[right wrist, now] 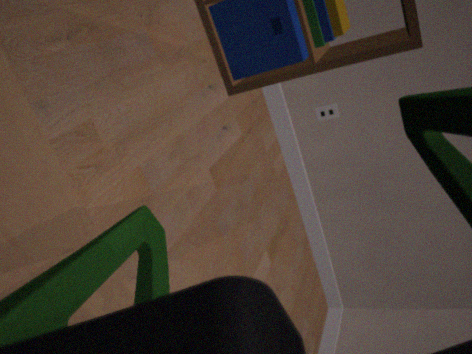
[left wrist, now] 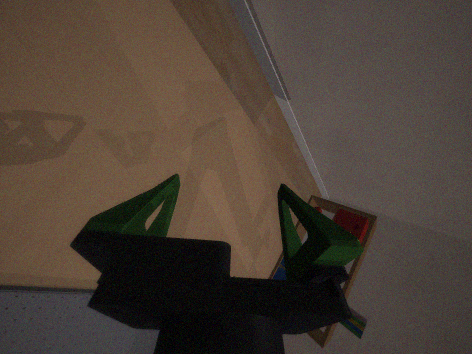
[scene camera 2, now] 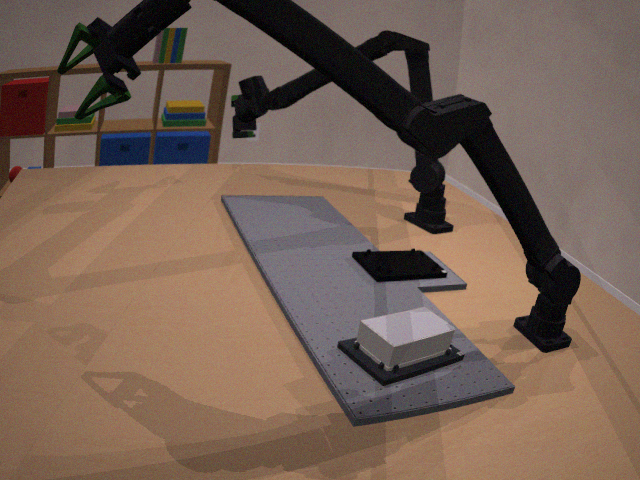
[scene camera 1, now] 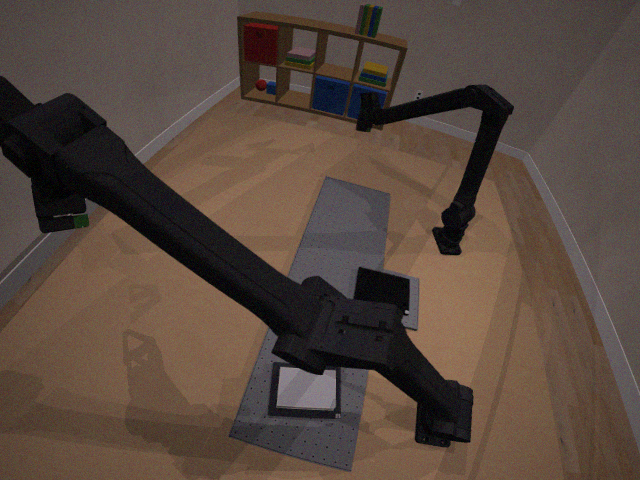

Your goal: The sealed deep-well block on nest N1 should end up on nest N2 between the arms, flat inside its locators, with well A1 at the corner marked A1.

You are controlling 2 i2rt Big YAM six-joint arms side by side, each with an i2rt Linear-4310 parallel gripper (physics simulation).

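Seen in the pictures: left gripper, fingertip midpoint: (left wrist: 230, 183) (scene camera 2: 67, 94) (scene camera 1: 60, 196); right gripper, fingertip midpoint: (right wrist: 272, 169) (scene camera 2: 233, 120); left arm's base, origin of the base link: (scene camera 2: 541, 335) (scene camera 1: 432, 419); right arm's base, origin of the base link: (scene camera 2: 428, 225) (scene camera 1: 445, 242).
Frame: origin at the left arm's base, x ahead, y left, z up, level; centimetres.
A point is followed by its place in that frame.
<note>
The white block (scene camera 1: 307, 387) @[y 0.1, x 32.6, z 6.6 cm] (scene camera 2: 405, 330) @[y 1.5, x 34.1, z 6.7 cm] sits flat on the dark nest N1 (scene camera 1: 305, 413) @[y 5.1, x 31.4, z 2.5 cm] (scene camera 2: 386, 377) @[y 7.1, x 38.8, z 2.5 cm] at the near end of the grey plate, among small locator pegs. Its well marks cannot be made out. The black nest N2 (scene camera 1: 382, 289) @[y -32.0, x 17.8, z 2.5 cm] (scene camera 2: 400, 265) @[y -30.5, x 18.4, z 2.5 cm] is bare, with a small white mark (scene camera 1: 406, 312) @[y -26.5, x 10.0, z 2.5 cm] (scene camera 2: 444, 271) @[y -26.6, x 9.8, z 2.5 cm] at one corner. My left gripper (scene camera 2: 69, 94) @[y -9.9, x 84.0, z 37.4 cm] (left wrist: 230, 183) @[y -9.9, x 84.0, z 37.4 cm] is open and empty, high up at the left of both scene views, far from the block. My right gripper (scene camera 2: 240, 117) @[y -113.5, x 36.8, z 15.3 cm] (right wrist: 272, 169) @[y -113.5, x 36.8, z 15.3 cm] is open and empty, raised beyond the plate's far end.
The perforated grey plate (scene camera 1: 343, 222) @[y -55.2, x 33.7, z 1.3 cm] (scene camera 2: 289, 227) @[y -54.5, x 33.8, z 1.3 cm] lies on the wooden surface and carries both nests. In scene camera 1 the left arm (scene camera 1: 191, 232) @[y -4.0, x 49.7, z 47.7 cm] crosses above the plate between the nests, partly covering it. A wooden shelf unit (scene camera 1: 323, 31) (scene camera 2: 219, 98) stands behind.
</note>
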